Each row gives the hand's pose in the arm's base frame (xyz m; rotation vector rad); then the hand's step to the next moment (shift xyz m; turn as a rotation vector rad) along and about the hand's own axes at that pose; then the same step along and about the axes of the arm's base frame.
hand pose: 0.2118 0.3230 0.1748 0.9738 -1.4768 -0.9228
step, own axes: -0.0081 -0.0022 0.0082 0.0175 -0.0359 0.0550
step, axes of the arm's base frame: -0.0073 0.0071 -0.0058 -0.0528 -0.0272 -0.0331
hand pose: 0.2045 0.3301 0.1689 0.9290 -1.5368 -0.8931
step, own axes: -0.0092 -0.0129 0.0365 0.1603 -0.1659 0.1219
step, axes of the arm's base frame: -0.0337 0.0054 -0.0205 -0.1224 -0.2063 -0.1027
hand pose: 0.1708 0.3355 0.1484 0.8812 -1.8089 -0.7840
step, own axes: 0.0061 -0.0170 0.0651 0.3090 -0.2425 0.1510
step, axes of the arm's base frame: -0.0583 -0.0055 -0.0338 -0.1758 -0.3674 -0.1058
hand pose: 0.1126 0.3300 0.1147 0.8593 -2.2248 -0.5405
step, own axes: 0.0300 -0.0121 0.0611 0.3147 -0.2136 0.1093
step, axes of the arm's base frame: -0.0554 -0.0217 -0.0353 -0.1612 -0.3567 -0.0581
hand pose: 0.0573 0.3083 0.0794 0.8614 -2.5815 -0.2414
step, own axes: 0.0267 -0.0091 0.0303 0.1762 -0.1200 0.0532
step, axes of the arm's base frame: -0.0275 -0.0224 -0.0213 -0.0866 -0.2003 -0.0254
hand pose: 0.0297 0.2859 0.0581 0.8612 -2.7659 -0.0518
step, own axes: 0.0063 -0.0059 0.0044 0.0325 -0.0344 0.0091
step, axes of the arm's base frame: -0.0028 -0.0086 -0.0035 -0.0090 -0.0470 -0.0053
